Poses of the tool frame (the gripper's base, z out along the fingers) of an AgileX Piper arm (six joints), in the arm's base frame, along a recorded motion.
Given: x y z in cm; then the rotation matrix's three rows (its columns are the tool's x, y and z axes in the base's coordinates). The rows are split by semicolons.
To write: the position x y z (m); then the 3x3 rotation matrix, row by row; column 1 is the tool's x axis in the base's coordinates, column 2 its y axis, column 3 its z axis. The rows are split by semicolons. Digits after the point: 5 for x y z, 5 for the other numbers.
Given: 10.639, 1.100, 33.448; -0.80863, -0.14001, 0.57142; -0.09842, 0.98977, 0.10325; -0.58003, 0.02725, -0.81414
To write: 0.10639, 0.01100, 0.33448; -0.80863, -0.14001, 0.57142; -0.09842, 0.98977, 0.10325; -0.58003, 0.02725, -0.81414
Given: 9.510, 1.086, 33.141; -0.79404, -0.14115, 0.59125; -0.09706, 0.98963, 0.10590; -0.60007, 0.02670, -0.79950
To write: 0.09510, 0.01086, 0.33141; -0.79404, -0.14115, 0.59125; -0.09706, 0.98963, 0.10590; -0.60007, 0.02670, -0.79950
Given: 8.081, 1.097, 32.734; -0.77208, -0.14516, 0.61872; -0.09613, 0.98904, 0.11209; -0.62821, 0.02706, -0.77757
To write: 0.08081, 0.01097, 0.32734; -0.77208, -0.14516, 0.61872; -0.09613, 0.98904, 0.11209; -0.62821, 0.02706, -0.77757
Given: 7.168, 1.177, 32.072; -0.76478, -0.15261, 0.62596; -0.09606, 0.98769, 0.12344; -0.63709, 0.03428, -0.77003
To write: 0.07168, 0.01177, 0.32072; -0.76478, -0.15261, 0.62596; -0.09606, 0.98769, 0.12344; -0.63709, 0.03428, -0.77003
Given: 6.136, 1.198, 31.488; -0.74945, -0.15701, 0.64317; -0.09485, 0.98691, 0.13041; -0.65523, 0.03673, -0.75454
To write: 0.06136, 0.01198, 0.31488; -0.74945, -0.15701, 0.64317; -0.09485, 0.98691, 0.13041; -0.65523, 0.03673, -0.75454
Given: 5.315, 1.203, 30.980; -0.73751, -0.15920, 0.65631; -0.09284, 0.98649, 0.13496; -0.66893, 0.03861, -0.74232
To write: 0.05315, 0.01203, 0.30980; -0.73751, -0.15920, 0.65631; -0.09284, 0.98649, 0.13496; -0.66893, 0.03861, -0.74232
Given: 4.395, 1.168, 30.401; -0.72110, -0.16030, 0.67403; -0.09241, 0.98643, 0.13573; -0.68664, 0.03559, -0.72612
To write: 0.04395, 0.01168, 0.30401; -0.72110, -0.16030, 0.67403; -0.09241, 0.98643, 0.13573; -0.68664, 0.03559, -0.72612
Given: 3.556, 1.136, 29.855; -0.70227, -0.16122, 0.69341; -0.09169, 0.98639, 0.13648; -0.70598, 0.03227, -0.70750
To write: 0.03556, 0.01136, 0.29855; -0.70227, -0.16122, 0.69341; -0.09169, 0.98639, 0.13648; -0.70598, 0.03227, -0.70750
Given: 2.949, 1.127, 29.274; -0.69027, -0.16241, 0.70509; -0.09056, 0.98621, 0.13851; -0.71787, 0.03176, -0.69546
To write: 0.02949, 0.01127, 0.29274; -0.69027, -0.16241, 0.70509; -0.09056, 0.98621, 0.13851; -0.71787, 0.03176, -0.69546
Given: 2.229, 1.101, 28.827; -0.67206, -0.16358, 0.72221; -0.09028, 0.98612, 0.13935; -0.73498, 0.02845, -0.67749
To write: 0.02229, 0.01101, 0.28827; -0.67206, -0.16358, 0.72221; -0.09028, 0.98612, 0.13935; -0.73498, 0.02845, -0.67749
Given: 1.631, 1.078, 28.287; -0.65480, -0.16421, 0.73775; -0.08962, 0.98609, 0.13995; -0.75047, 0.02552, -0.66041
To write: 0.01631, 0.01078, 0.28287; -0.65480, -0.16421, 0.73775; -0.08962, 0.98609, 0.13995; -0.75047, 0.02552, -0.66041
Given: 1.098, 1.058, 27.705; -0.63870, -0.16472, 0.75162; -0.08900, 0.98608, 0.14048; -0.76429, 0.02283, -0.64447
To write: 0.01098, 0.01058, 0.27705; -0.63870, -0.16472, 0.75162; -0.08900, 0.98608, 0.14048; -0.76429, 0.02283, -0.64447
